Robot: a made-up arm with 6 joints. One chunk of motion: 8 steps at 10 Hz.
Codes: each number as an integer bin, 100 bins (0 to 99) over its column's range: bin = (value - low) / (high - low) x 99, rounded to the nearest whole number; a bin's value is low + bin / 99 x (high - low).
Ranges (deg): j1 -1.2..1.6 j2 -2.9..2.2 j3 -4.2..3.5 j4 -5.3..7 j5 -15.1..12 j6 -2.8..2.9
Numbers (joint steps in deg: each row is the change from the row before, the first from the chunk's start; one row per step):
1: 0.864 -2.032 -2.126 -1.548 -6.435 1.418
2: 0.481 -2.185 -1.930 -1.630 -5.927 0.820
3: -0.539 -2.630 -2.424 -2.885 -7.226 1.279
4: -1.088 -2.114 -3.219 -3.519 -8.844 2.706
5: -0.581 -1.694 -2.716 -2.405 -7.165 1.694
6: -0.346 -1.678 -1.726 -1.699 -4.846 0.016
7: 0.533 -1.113 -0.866 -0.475 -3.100 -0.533
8: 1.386 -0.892 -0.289 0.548 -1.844 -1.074
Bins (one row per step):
1: 73 17 27 30 32 73
2: 59 14 29 30 34 63
3: 23 5 23 19 29 71
4: 4 15 13 14 23 96
5: 22 23 19 23 29 78
6: 30 24 32 29 37 49
7: 61 35 43 39 44 39
8: 91 39 50 47 48 30

